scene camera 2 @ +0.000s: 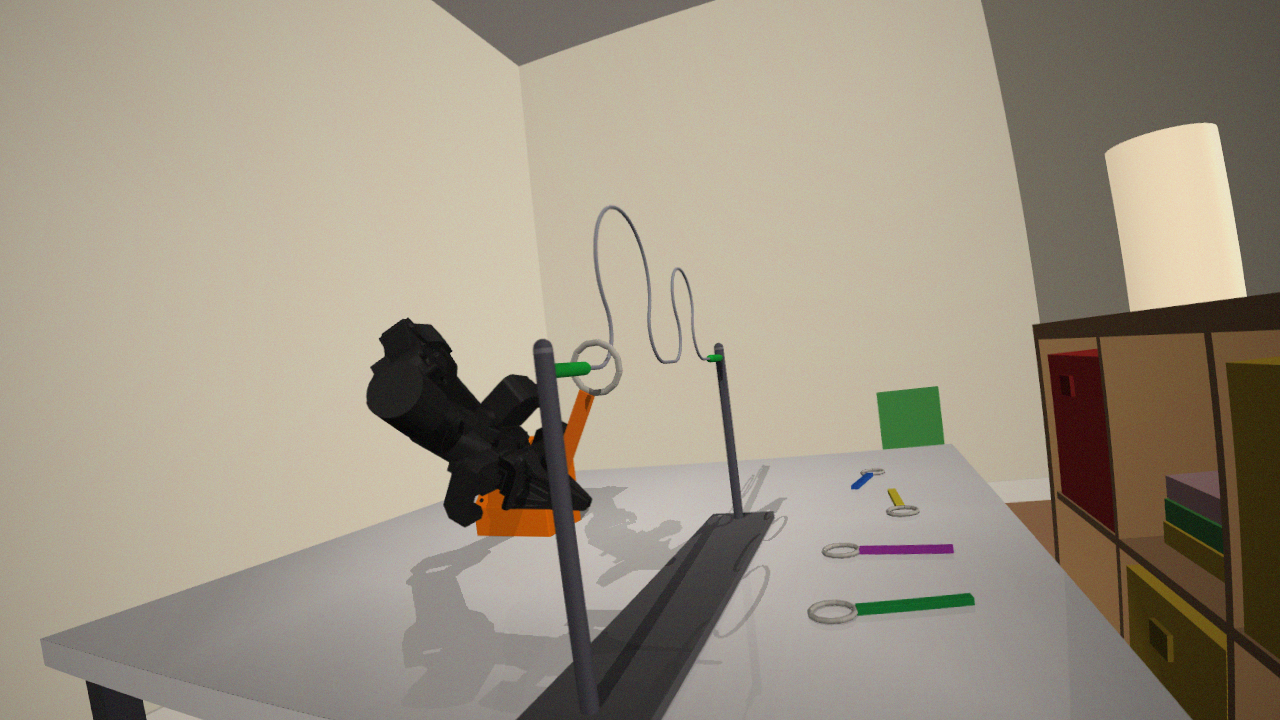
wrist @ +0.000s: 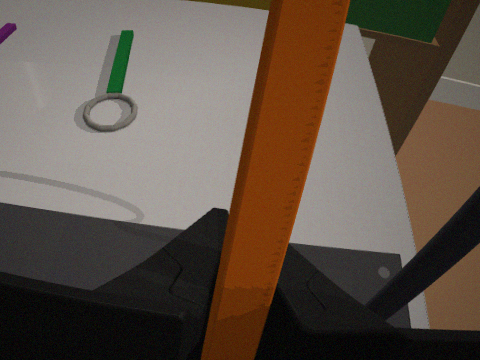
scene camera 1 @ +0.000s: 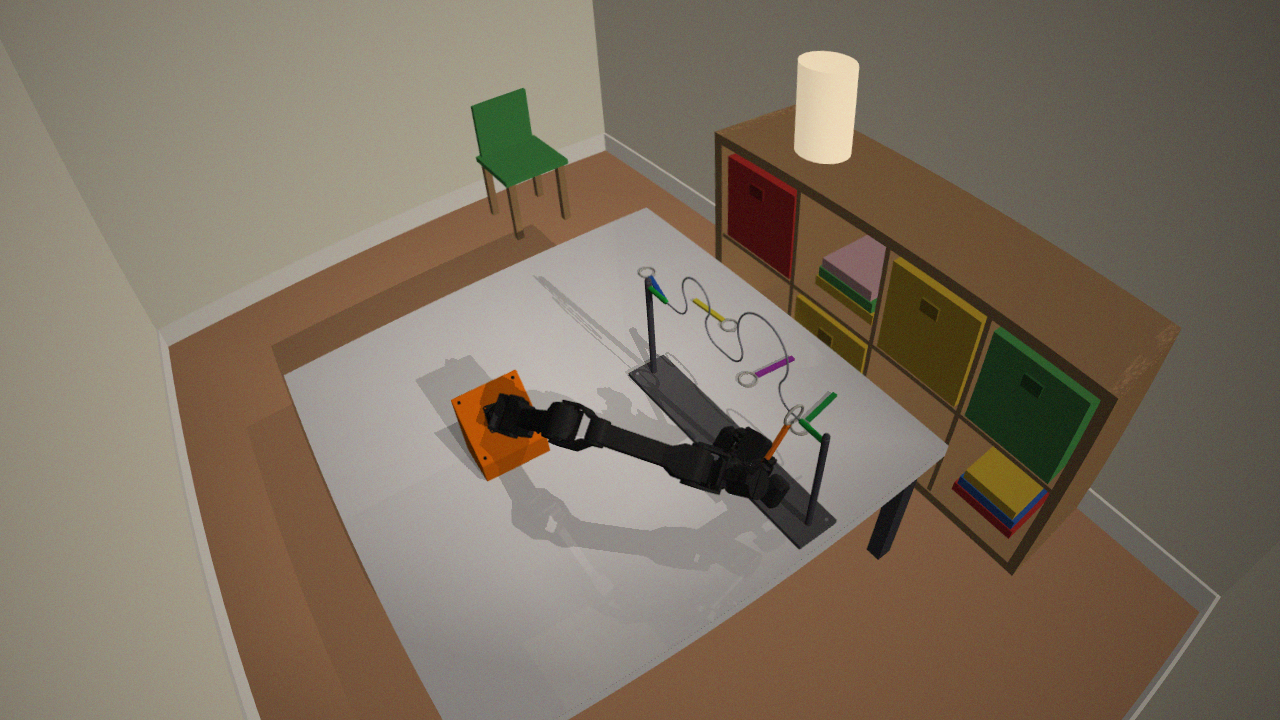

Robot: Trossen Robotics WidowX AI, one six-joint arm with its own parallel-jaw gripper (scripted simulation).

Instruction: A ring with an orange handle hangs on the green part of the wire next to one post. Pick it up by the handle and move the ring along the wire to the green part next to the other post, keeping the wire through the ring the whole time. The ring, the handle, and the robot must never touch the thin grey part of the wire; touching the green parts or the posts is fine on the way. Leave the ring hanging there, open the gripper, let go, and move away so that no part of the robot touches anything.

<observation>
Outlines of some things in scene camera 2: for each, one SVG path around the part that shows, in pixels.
My gripper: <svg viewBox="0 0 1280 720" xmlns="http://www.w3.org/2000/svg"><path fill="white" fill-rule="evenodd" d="M569 474L573 510L585 511L591 506L592 499ZM562 422L562 430L564 436L567 424ZM528 376L514 374L506 376L487 398L481 402L475 412L463 409L463 414L453 422L444 438L442 457L445 461L449 462L447 471L451 473L443 506L448 519L464 528L467 528L467 526L483 517L481 506L474 502L475 496L478 494L484 496L496 489L500 490L499 494L504 496L502 502L503 510L552 510L542 428L536 430L532 444L527 446L525 440L528 431L518 427L540 408L537 384Z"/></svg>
A green-handled ring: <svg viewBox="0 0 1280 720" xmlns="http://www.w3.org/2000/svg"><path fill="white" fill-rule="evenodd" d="M974 597L970 593L855 604L844 600L825 600L814 603L808 608L807 612L809 618L816 622L839 624L854 619L856 615L866 616L869 614L964 607L975 605ZM814 611L822 606L837 605L850 608L852 613L841 618L826 618L816 616Z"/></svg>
A purple-handled ring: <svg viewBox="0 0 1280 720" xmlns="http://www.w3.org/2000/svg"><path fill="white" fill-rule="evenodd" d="M821 551L824 556L832 558L849 558L857 554L954 553L953 544L858 546L854 543L835 543L824 546ZM827 552L827 550L839 547L856 549L849 553Z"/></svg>
</observation>
